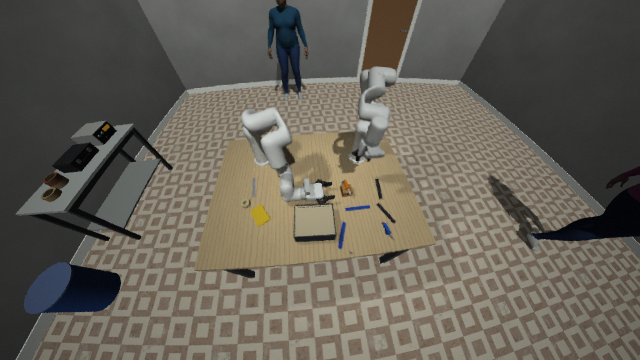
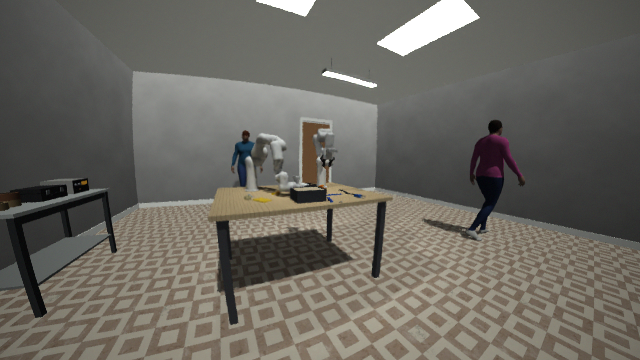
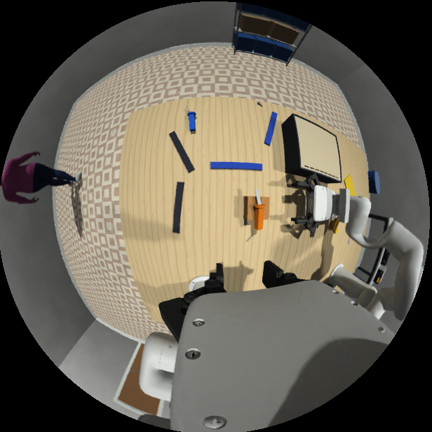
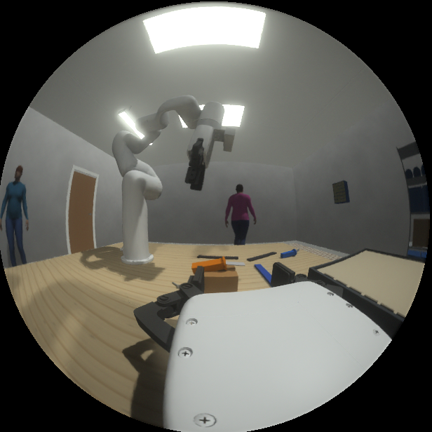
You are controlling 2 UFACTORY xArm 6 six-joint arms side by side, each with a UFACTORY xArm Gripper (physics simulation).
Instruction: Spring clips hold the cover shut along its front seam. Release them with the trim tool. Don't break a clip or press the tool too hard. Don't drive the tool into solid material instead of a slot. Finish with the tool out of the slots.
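Places are measured from the left arm's base along level axes (x ahead, y right, z down), in millimetres.
Pixels of known places: left gripper, fingertip midpoint: [image 1: 362, 160] [image 2: 326, 166]; right gripper, fingertip midpoint: [image 1: 333, 190] [image 2: 313, 185]; right arm's base, origin of the base link: [image 1: 263, 159] [image 2: 252, 190].
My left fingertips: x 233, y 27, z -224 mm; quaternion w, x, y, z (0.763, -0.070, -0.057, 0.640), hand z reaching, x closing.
For each thing: its top centre in the pictures, then the offset to it from my left fingertips. "*": a spot on its surface instead.
- orange handle, surface spot: [image 1: 346, 185] * dx +65, dy +69, dz +163 mm
- black box with its beige cover, middle of its top: [image 1: 314, 219] [image 2: 307, 188] dx +306, dy +246, dz +140 mm
- blue-handled tool, middle of its top: [image 1: 388, 230] dx +325, dy -164, dz +196 mm
- yellow sheet, middle of its top: [image 1: 259, 214] dx +272, dy +570, dz +218 mm
- grey strip, middle of its top: [image 1: 253, 187] dx +79, dy +664, dz +222 mm
The trim tool, with an orange handle [image 1: 346, 185] [image 3: 259, 217] [image 4: 210, 264] and a flat grey blade, lies on a small brown block [image 3: 248, 210] [image 4: 221, 282]. The black box with its beige cover [image 1: 314, 220] [image 2: 308, 195] [image 3: 317, 147] [image 4: 380, 275] stands beside it; a row of dark slots [image 3: 322, 173] runs along one cover edge. My right gripper [image 1: 330, 191] [image 3: 293, 201] [image 4: 239, 276] is open and empty, low over the table, lying sideways and facing the block from a short distance. My left gripper [image 2: 327, 162] [image 3: 242, 272] is open and empty, high above the table's back. Clip states are too small to tell.
Two blue bars [image 1: 357, 208] [image 1: 342, 235], two black bars [image 1: 378, 188] [image 1: 386, 212] and a blue-handled tool [image 1: 386, 228] [image 3: 192, 121] lie beyond the block. A yellow sheet [image 1: 260, 215] and a grey strip [image 1: 253, 187] lie on the box's other side. Yellow-handled pliers [image 3: 336, 225] lie beneath the right arm.
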